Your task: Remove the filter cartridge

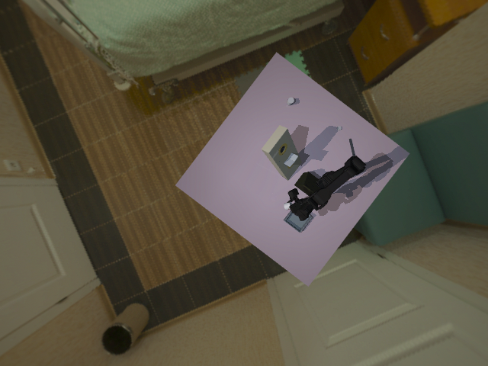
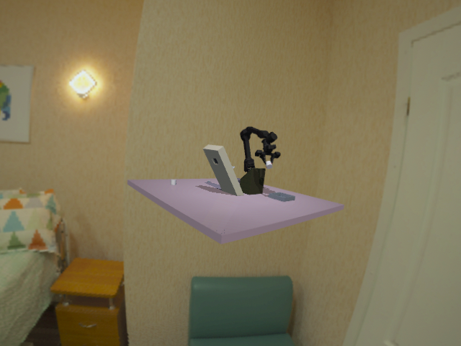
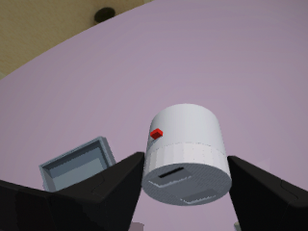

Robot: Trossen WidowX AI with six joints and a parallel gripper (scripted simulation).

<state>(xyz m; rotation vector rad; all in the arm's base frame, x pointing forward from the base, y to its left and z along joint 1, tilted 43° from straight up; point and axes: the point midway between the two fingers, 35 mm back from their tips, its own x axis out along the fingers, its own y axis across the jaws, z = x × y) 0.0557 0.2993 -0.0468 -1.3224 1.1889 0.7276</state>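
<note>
The grey tray is 250 mm below my gripper tip and 180 mm behind it. The rest, counted from my gripper tip: round grey filter cartridge: right at my gripper tip.
</note>
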